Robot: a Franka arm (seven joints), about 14 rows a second.
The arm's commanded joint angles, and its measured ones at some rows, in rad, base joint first. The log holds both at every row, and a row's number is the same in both.
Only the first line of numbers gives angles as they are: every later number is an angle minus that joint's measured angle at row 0.
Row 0, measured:
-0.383, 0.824, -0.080, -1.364, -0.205, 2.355, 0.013
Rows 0 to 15, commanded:
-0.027, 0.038, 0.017, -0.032, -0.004, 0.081, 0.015
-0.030, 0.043, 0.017, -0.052, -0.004, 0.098, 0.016
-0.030, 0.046, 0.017, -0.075, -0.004, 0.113, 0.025
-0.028, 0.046, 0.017, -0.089, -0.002, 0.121, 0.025
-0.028, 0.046, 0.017, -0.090, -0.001, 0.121, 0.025
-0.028, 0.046, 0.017, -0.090, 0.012, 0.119, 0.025
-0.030, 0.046, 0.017, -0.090, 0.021, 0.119, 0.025
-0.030, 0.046, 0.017, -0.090, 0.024, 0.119, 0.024
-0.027, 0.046, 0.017, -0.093, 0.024, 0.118, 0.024
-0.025, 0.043, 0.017, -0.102, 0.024, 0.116, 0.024
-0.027, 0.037, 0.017, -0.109, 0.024, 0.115, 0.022
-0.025, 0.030, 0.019, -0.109, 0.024, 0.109, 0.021
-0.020, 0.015, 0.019, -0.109, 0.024, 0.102, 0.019
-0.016, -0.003, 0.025, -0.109, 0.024, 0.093, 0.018
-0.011, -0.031, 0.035, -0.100, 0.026, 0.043, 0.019
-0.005, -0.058, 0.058, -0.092, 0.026, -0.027, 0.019
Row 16, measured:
-0.016, 0.030, 0.028, -0.070, 0.009, 0.078, 0.013
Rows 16 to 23, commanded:
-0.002, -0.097, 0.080, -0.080, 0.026, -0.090, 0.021
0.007, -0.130, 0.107, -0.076, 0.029, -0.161, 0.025
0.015, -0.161, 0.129, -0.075, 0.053, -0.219, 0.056
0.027, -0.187, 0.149, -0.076, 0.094, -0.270, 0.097
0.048, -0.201, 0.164, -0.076, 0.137, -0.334, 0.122
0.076, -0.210, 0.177, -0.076, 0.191, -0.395, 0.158
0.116, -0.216, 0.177, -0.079, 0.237, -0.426, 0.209
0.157, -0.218, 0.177, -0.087, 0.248, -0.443, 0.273
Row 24, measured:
0.092, -0.202, 0.182, -0.053, 0.203, -0.412, 0.167
